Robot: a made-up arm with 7 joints. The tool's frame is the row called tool. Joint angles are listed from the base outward. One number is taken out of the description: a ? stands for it. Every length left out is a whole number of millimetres.
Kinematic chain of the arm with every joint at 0, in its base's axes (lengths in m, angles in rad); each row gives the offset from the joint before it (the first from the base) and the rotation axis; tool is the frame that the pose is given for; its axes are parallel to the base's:
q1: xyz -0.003 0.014 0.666 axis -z
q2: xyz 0.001 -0.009 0 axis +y
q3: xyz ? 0 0.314 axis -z
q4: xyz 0.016 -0.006 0 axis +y
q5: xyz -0.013 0 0.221 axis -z
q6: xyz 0.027 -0.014 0 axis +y
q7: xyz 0.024 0 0.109 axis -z
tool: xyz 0.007 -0.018 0
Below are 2 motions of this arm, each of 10 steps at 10 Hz.
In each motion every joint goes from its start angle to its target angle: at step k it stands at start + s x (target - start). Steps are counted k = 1, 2, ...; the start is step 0. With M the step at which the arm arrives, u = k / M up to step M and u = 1 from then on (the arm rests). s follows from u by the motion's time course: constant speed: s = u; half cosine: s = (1 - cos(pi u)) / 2; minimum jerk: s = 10 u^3 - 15 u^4 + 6 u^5.
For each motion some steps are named. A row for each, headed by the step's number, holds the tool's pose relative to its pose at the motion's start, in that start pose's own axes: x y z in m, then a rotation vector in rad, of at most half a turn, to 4 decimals.
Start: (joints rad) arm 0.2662 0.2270 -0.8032 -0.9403 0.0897 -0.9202 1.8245
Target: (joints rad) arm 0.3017 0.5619 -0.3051 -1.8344 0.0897 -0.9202 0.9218
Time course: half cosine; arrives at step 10
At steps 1, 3, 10:
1: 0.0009 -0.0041 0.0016 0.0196 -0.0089 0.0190
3: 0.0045 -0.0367 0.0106 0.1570 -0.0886 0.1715
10: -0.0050 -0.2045 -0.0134 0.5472 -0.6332 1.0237

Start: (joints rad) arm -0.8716 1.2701 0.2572 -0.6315 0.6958 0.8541 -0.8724
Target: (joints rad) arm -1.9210 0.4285 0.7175 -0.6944 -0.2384 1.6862 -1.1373
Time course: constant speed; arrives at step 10
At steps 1, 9, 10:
1: -0.0306 0.0519 -0.0331 -0.0920 0.0384 0.1201
9: -0.2871 0.1288 -0.3784 -0.8894 0.6257 0.7187
10: -0.3103 0.0979 -0.4080 -0.9871 0.7095 0.7425

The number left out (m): -0.03
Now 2 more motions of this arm.
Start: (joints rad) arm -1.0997 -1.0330 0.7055 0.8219 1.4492 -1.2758 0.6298
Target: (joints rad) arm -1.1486 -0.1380 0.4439 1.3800 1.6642 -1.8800 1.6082
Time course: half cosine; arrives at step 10
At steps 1, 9, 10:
1: -0.0076 0.0113 0.0084 -0.0003 -0.0317 0.0043
9: -0.4407 0.2426 0.1009 0.5877 -0.7948 0.4751
10: -0.4514 0.2429 0.0983 0.6093 -0.7949 0.4960

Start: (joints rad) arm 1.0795 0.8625 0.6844 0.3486 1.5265 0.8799 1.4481
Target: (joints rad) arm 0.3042 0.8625 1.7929 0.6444 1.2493 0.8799 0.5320
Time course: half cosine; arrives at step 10
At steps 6, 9, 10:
6: 0.1417 -0.0375 -0.1085 0.1417 0.2489 0.5452
9: 0.2251 -0.0071 -0.1597 0.1926 0.3838 0.8913
10: 0.2314 -0.0033 -0.1635 0.1961 0.3944 0.9199

